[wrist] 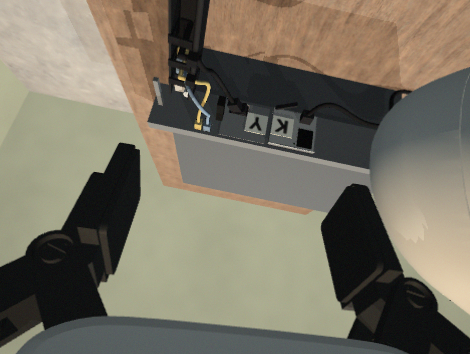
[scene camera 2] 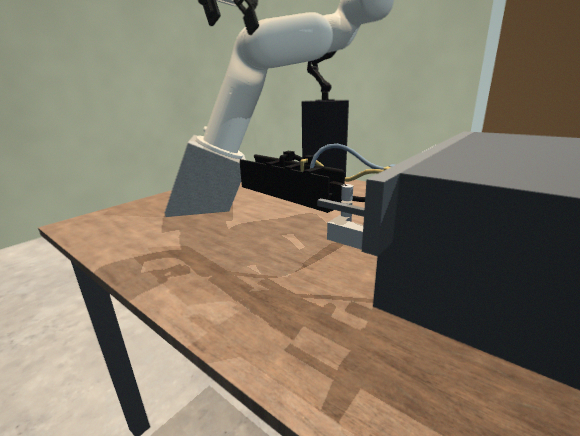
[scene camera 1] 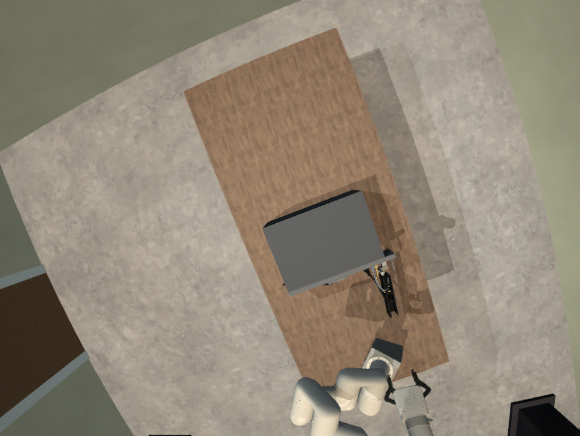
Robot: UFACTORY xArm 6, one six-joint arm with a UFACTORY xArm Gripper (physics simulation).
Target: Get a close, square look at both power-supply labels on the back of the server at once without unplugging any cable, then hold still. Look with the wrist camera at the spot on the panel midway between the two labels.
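Frame: origin at the arm's base, x ahead, y left, z up, level; centimetres.
Seen in the pictures: gripper, fingertip midpoint: (wrist: pixel 241 188) (scene camera 2: pixel 235 26) (scene camera 1: pixel 400 373); arm's base, link origin: (scene camera 2: pixel 219 149) (scene camera 1: pixel 379 367).
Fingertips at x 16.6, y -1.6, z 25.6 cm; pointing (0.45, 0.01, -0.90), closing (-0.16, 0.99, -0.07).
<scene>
Offsets run from my fingertips to a thing's top centre. "spot": to the spot under its first point.
The grey server {dz -21.0, dx +45.4, dy +21.2 cm} (scene camera 1: pixel 322 245) (scene camera 2: pixel 475 240) (wrist: pixel 255 172) stands on the table. In the wrist view, its back panel is seen small and steeply from above. The Y label {spot: dz -25.2, dx +34.7, dy +11.3 cm} (wrist: pixel 256 124) and K label {spot: dz -25.3, dx +32.7, dy +15.6 cm} (wrist: pixel 281 126) are both visible, upside down and slightly tilted, above and right of the view's centre. One black power cable {spot: dz -27.5, dx +29.8, dy +2.2 cm} (wrist: pixel 220 82) is plugged in beside the Y label; another black cable {spot: dz -29.9, dx +28.0, dy +22.9 cm} (wrist: pixel 332 106) is plugged in beside the K label. My gripper (scene camera 1: pixel 402 375) (scene camera 2: pixel 233 26) (wrist: pixel 241 188) is open and empty, high up and well back from the panel.
A black cable arm (scene camera 1: pixel 387 295) (scene camera 2: pixel 285 182) (wrist: pixel 187 25) juts from the panel near yellow cables {spot: dz -24.3, dx +29.3, dy +0.3 cm} (wrist: pixel 206 92) and a blue cable {spot: dz -19.9, dx +27.9, dy +0.4 cm} (scene camera 2: pixel 340 147) (wrist: pixel 196 102). A pale arm link (wrist: pixel 425 190) covers the panel's far right. A tall black box (scene camera 2: pixel 325 130) stands behind the cable arm.
</scene>
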